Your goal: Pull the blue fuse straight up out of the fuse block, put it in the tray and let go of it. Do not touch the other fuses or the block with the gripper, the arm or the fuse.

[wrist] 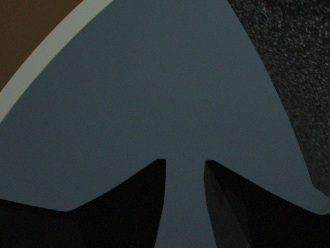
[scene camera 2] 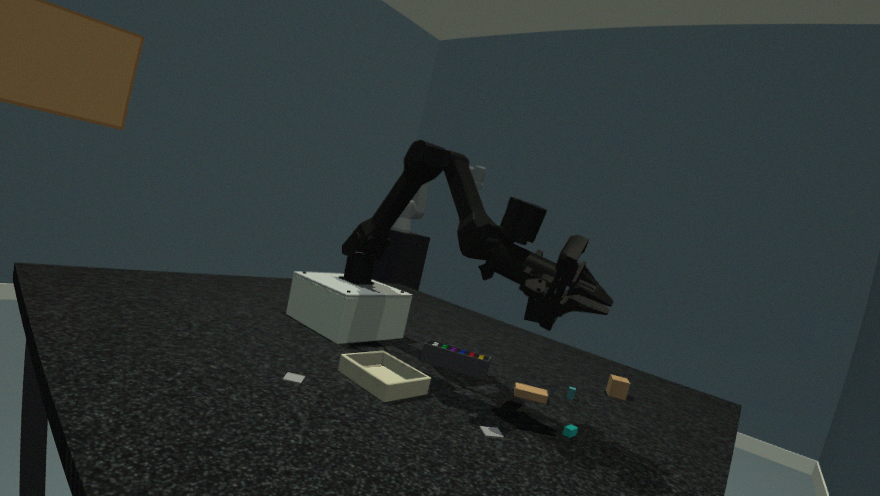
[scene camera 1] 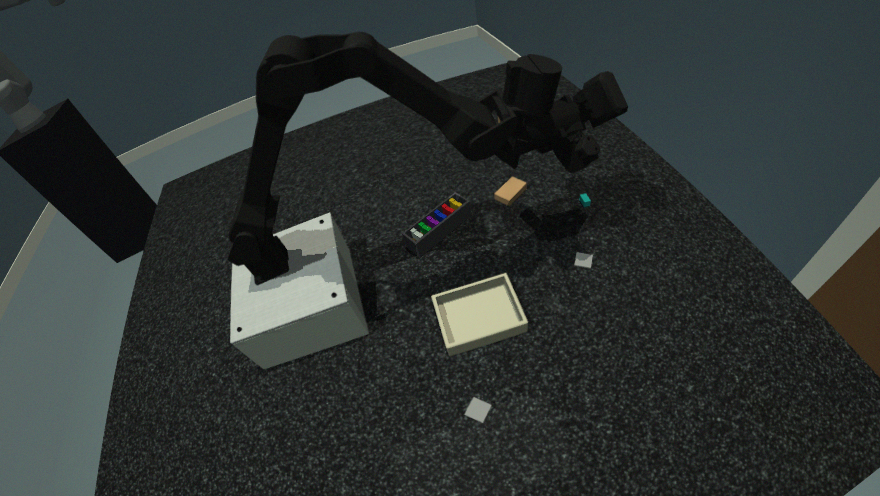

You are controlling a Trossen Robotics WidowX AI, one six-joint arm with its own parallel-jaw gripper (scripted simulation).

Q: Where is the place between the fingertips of the gripper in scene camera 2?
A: At 610, 308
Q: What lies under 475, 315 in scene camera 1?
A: A cream tray.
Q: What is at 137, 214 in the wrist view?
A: The gripper.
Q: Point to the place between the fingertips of the gripper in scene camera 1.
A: At 603, 106
